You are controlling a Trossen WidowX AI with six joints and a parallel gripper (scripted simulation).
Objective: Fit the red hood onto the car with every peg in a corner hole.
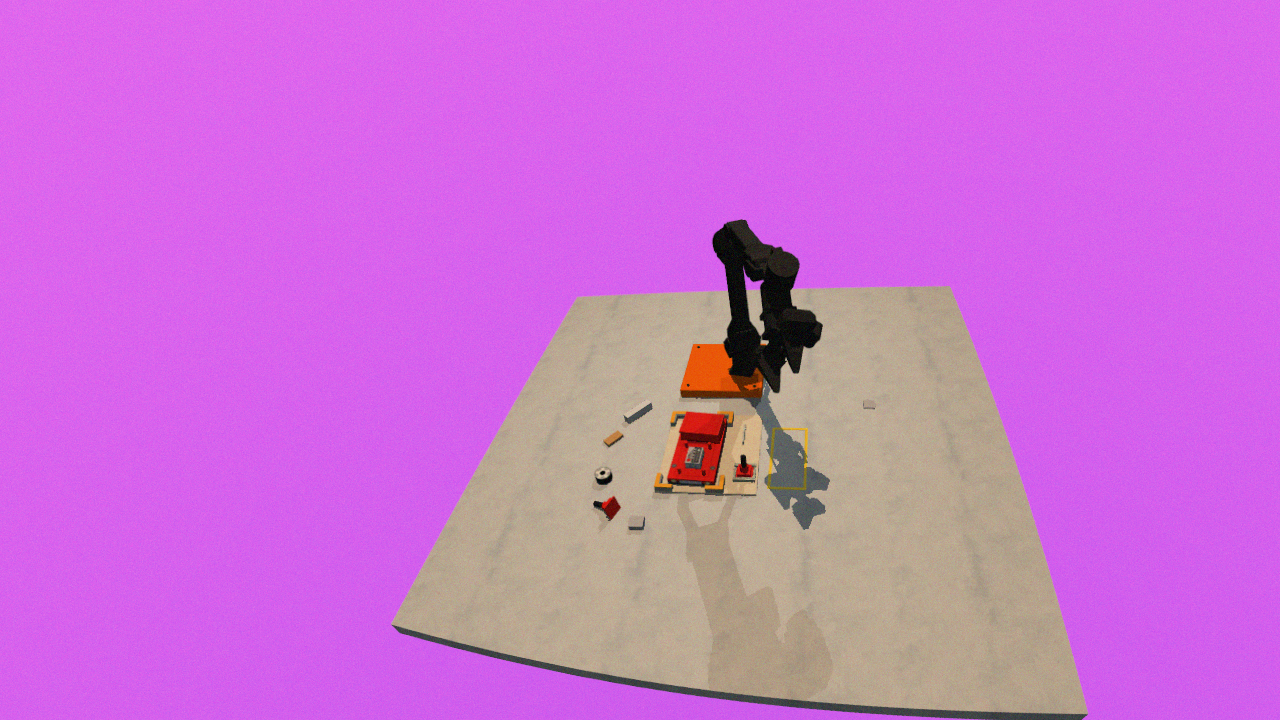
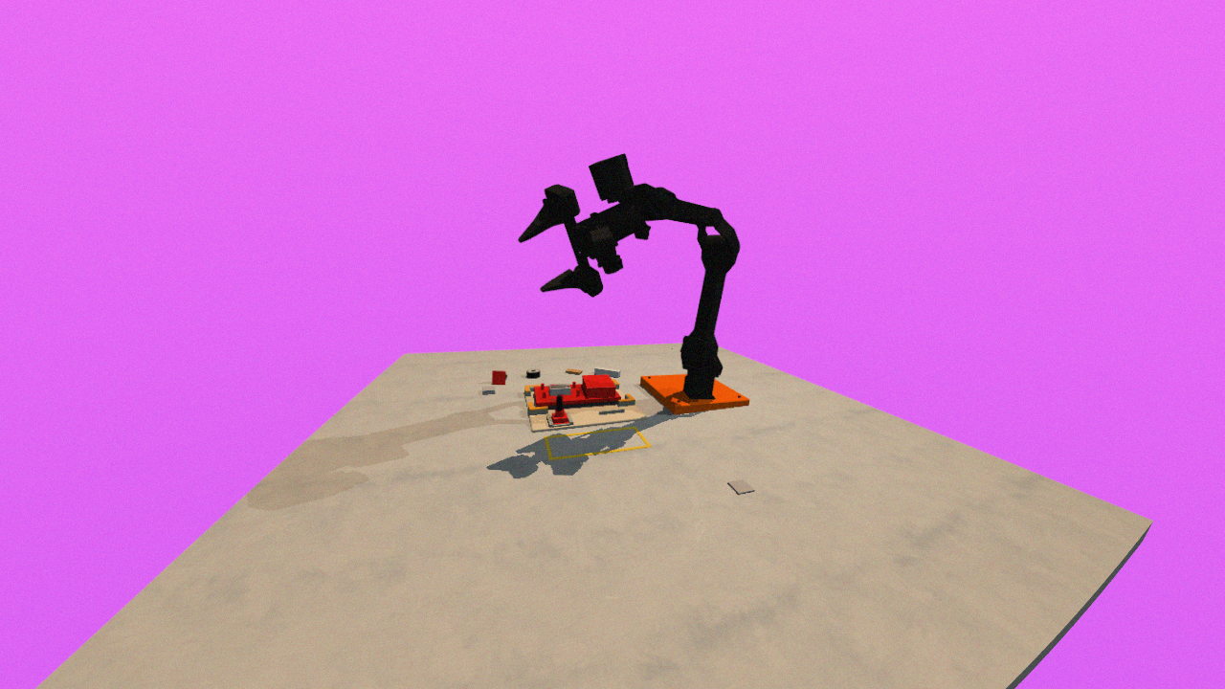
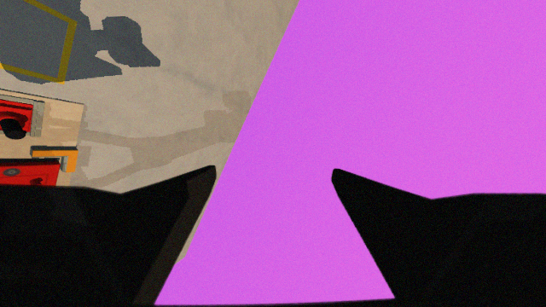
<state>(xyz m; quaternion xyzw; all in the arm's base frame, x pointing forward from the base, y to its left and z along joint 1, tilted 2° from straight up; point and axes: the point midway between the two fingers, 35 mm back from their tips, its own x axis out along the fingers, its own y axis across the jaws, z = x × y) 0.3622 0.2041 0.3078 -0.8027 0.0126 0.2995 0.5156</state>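
Right now my gripper tip is 280 mm above the red hood, 240 mm to the left of it and 130 mm past it. Also, from my gripper tip: jig (310 mm below, 220 mm to the right, 80 mm behind); then black wheel (430 mm to the right, 310 mm below, 60 mm ahead); then grey engine block (300 mm below, 220 mm to the right, 30 mm behind).
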